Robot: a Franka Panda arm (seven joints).
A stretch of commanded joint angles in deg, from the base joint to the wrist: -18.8, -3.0, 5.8, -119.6, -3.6, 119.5, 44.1; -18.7, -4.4, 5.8, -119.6, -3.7, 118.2, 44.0; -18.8, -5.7, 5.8, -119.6, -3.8, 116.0, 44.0; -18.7, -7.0, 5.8, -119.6, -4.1, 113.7, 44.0; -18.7, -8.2, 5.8, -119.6, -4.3, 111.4, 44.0; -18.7, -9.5, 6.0, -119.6, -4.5, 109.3, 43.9; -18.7, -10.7, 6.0, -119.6, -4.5, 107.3, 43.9; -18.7, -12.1, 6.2, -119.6, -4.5, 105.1, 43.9; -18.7, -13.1, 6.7, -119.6, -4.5, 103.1, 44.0; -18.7, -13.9, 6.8, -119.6, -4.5, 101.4, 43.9
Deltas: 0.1, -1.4, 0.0, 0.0, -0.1, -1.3, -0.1; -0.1, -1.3, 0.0, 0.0, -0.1, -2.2, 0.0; 0.1, -1.3, 0.0, 0.0, -0.3, -2.3, 0.0; 0.0, -1.2, 0.0, 0.0, -0.2, -2.3, 0.0; 0.0, -1.3, 0.2, 0.0, -0.2, -2.1, -0.1; 0.0, -1.2, 0.0, 0.0, 0.0, -2.0, 0.0; 0.0, -1.4, 0.2, 0.0, 0.0, -2.2, 0.0; 0.0, -1.0, 0.5, 0.0, 0.0, -2.0, 0.1; 0.0, -0.8, 0.1, 0.0, 0.0, -1.7, -0.1
